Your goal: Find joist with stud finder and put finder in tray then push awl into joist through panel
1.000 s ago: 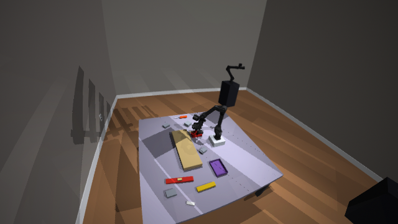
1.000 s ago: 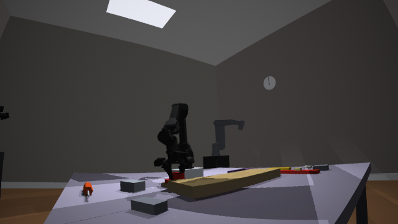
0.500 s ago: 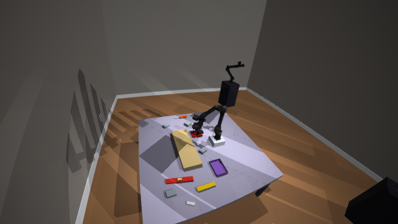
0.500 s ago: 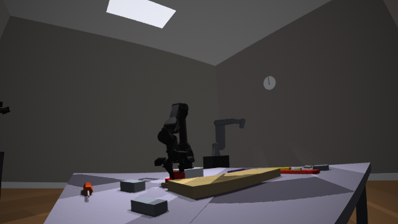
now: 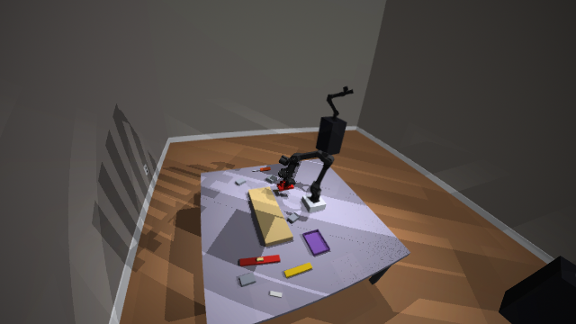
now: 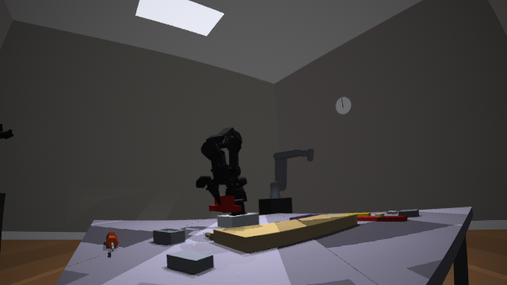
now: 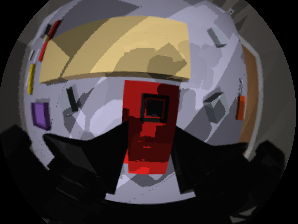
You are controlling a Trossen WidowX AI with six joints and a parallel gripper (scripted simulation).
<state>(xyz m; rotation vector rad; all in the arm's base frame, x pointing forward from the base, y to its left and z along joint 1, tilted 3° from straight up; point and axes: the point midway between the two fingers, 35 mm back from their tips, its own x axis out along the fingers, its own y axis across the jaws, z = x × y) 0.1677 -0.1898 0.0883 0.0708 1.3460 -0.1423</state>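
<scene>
My gripper tip is 20 mm past the awl, 60 mm to the left of it and 110 mm above it. Round my gripper tip: orange-handled tool 60 mm ahead, 400 mm to the right, 100 mm below; red stud finder 10 mm ahead, 20 mm above; purple tray 20 mm ahead, 500 mm to the left, 100 mm below.
</scene>
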